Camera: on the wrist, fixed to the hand. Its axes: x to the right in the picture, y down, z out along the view.
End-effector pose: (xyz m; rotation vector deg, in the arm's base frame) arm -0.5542 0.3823 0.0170 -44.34 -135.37 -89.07
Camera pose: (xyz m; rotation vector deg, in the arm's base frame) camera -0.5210 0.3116 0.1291 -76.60 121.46 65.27
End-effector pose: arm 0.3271 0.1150 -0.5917 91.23 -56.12 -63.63
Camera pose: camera 0.4216 0.1199 -0.4932 -145.77 -40.36 95.16
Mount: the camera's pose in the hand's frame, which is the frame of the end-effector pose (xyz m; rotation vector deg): 0.0000 0.0846 -0.1073 9.30 16.00 -93.39
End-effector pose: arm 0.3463 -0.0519 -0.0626 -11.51 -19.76 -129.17
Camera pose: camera 0.4076 -0.1379 -0.1493 -27.72 24.33 134.29
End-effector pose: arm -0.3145 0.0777 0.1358 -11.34 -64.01 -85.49
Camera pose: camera -0.1940 0.0145 0.1232 74.31 -64.49 -150.70
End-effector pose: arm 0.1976 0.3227 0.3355 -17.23 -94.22 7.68
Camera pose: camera 0.3136 0.3939 0.3237 63.80 -66.71 -54.35
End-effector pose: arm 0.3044 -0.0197 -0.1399 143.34 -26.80 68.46
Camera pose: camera 0.1952 -0.0495 -0.0633 98.50 84.58 41.78
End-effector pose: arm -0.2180 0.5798 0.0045 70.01 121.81 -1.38
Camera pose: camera -0.2110 0.6628 0.1128 -42.58 159.01 -42.97
